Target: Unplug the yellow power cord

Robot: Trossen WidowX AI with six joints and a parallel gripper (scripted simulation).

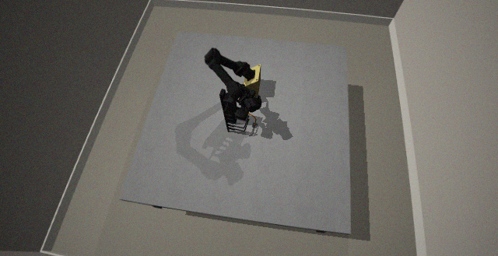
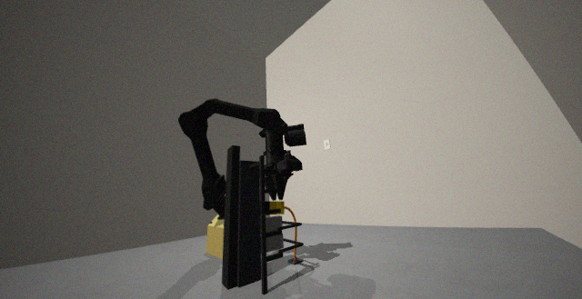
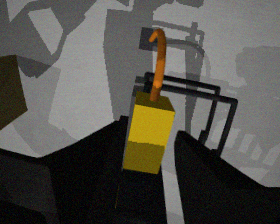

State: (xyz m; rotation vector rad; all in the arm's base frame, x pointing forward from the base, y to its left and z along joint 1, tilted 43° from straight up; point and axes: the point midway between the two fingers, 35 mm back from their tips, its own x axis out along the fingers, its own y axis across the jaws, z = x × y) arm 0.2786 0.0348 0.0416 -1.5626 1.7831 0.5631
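Now: gripper tip 3 cm to the left of the yellow plug and 1 cm above it.
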